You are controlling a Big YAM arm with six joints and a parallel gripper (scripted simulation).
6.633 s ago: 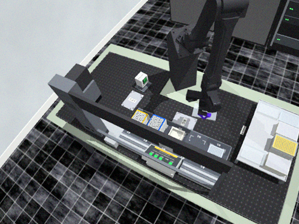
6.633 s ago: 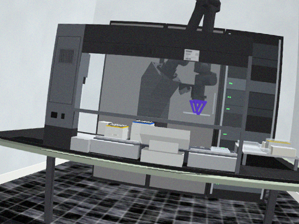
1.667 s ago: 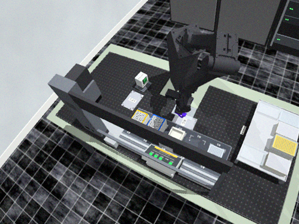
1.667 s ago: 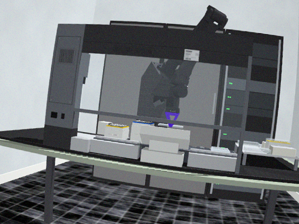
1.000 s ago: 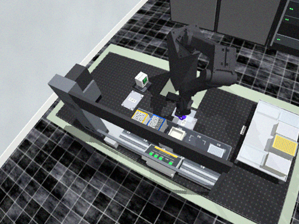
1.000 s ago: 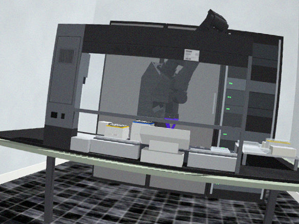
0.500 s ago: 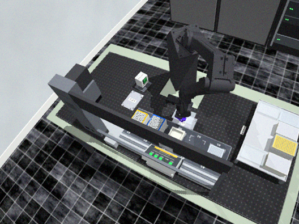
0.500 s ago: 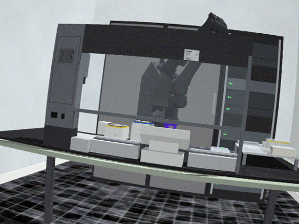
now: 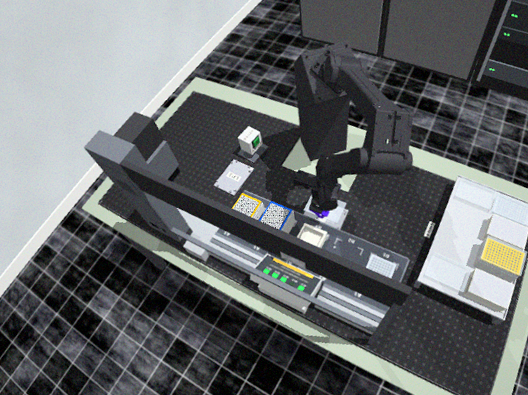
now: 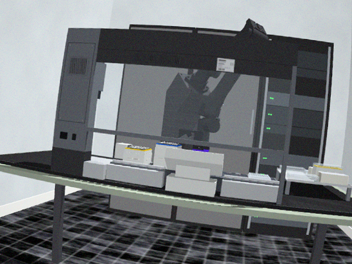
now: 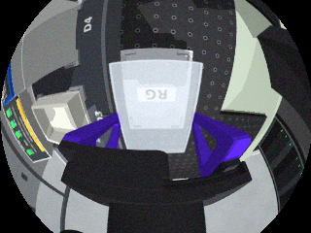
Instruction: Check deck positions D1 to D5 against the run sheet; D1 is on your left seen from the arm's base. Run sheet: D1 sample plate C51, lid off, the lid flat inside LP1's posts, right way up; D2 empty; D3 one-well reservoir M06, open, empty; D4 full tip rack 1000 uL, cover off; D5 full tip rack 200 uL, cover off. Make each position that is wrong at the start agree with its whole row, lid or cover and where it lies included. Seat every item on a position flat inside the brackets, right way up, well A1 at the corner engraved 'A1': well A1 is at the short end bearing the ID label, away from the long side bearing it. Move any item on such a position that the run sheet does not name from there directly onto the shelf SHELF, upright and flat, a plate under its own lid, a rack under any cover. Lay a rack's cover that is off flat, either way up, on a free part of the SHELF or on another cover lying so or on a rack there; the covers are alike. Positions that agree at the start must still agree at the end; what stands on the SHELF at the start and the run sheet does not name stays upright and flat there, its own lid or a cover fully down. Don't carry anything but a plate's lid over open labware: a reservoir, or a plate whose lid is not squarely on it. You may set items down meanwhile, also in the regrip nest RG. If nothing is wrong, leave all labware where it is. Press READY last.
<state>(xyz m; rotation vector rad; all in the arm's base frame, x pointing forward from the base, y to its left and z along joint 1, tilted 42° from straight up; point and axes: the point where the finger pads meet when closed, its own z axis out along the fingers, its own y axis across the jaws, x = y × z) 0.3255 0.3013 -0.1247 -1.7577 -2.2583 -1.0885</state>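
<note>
The white reservoir is 15 cm ahead of my hand, 6 cm to the left of it and 1 cm below it. The rest, counted from my hand: blue-rimmed tip rack: 19 cm ahead, 5 cm to the right, 5 cm above; then clear plate lid: right at my hand; then yellow-rimmed tip rack: 23 cm ahead, 17 cm to the right, 3 cm above.
</note>
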